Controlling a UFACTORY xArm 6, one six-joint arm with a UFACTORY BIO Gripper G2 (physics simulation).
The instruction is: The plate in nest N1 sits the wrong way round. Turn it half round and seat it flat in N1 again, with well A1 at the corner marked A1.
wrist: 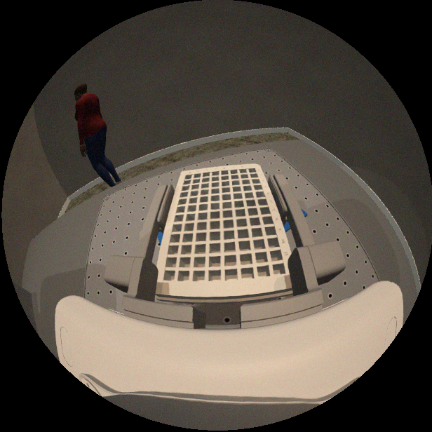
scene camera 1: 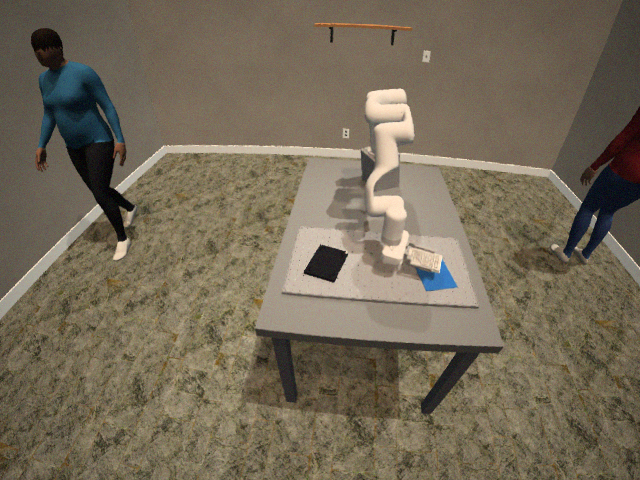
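The cream well plate (scene camera 1: pixel 425 259) (wrist: pixel 227 225) is between the two fingers of my gripper (scene camera 1: pixel 408 255) (wrist: pixel 223 202), which is shut on its long sides. The plate is held above the board, over the back part of the blue sheet (scene camera 1: pixel 439 280) in the scene view. Bits of the blue sheet show past both fingers in the wrist view (wrist: pixel 306 213). The black nest (scene camera 1: pixel 326 262) lies on the left side of the board with no plate in it; I cannot read a label on it. The corner mark A1 and well A1 are too small to tell.
The perforated board (scene camera 1: pixel 361 289) (wrist: pixel 110 225) lies on the grey table (scene camera 1: pixel 330 325). The arm's base block (scene camera 1: pixel 387 178) stands at the table's back. A person in a teal top (scene camera 1: pixel 80 113) is at the left, and a person in red (scene camera 1: pixel 620 155) (wrist: pixel 91 117) is at the right.
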